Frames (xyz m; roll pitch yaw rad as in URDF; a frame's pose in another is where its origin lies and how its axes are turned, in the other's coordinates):
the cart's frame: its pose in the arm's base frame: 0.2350 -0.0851 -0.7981 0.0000 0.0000 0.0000
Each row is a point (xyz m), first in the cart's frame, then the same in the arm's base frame.
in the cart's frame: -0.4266 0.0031 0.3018
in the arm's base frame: -0.1916 -0.0820 -0.4963
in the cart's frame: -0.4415 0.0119 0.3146
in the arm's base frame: -0.2065 -0.0732 -0.4835
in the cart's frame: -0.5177 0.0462 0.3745
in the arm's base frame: -0.2827 -0.0389 -0.4236
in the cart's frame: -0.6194 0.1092 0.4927
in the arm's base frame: -0.3844 0.0241 -0.3054
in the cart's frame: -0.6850 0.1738 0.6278
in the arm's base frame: -0.4500 0.0887 -0.1703
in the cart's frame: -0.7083 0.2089 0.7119
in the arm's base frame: -0.4733 0.1238 -0.0862
